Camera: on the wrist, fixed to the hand. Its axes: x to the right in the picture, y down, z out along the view.
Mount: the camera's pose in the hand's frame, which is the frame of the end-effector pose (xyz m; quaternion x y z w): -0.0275 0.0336 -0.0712 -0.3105 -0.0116 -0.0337 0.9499
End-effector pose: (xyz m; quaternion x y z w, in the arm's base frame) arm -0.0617 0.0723 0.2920 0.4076 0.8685 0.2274 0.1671
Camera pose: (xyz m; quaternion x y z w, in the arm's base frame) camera -0.0575 0.0513 0.3726 0.3087 0.7662 0.4753 0.3030
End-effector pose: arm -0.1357 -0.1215 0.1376 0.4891 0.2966 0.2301 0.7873
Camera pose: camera -0.2072 -0.0804 0.1501 0.2128 0.2176 0.2785 0.9109
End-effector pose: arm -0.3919 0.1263 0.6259 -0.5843 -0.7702 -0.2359 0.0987
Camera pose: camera -0.3607 0.0757 0.6844 0.5625 0.6792 0.4598 0.1046
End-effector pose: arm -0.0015 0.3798 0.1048 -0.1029 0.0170 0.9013 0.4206
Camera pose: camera 0.0023 0.3290 0.0388 -0.2184 -0.2720 0.8484 0.3981
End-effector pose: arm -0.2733 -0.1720 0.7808 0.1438 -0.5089 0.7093 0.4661
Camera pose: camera -0.2668 -0.1268 0.7110 0.0172 -0.7042 0.4984 0.5054
